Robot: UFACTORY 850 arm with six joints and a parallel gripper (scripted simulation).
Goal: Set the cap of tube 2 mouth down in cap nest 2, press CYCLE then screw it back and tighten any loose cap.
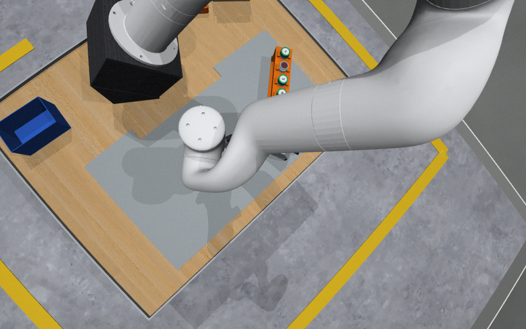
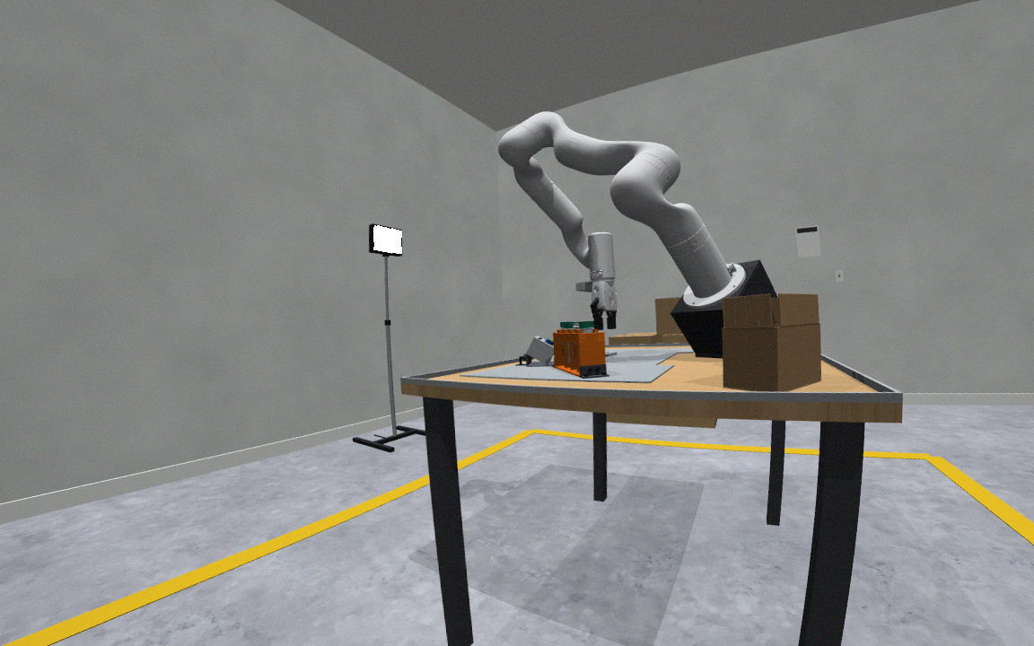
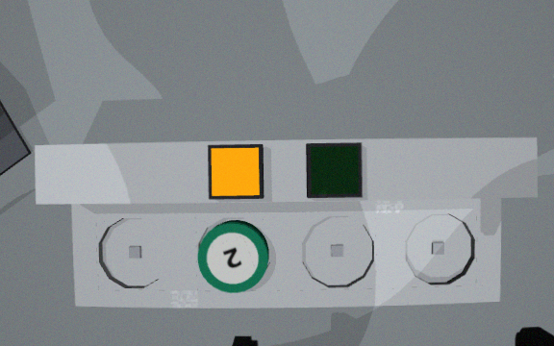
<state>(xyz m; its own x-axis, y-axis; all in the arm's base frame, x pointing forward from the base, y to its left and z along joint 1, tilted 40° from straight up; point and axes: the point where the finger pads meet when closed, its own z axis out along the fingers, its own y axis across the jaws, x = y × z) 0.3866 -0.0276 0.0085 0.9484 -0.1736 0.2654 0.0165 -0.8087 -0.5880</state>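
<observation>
Now: the green-rimmed cap 2 cm ahead of my hand, 6 cm to the left of it and 9 cm below it. The rest, counted from my hand: blue cycle key 5 cm ahead, 25 cm to the left, 4 cm below; key housing 7 cm ahead, 23 cm to the left, 5 cm below; green ready key 7 cm ahead, 21 cm to the left, 4 cm below.
</observation>
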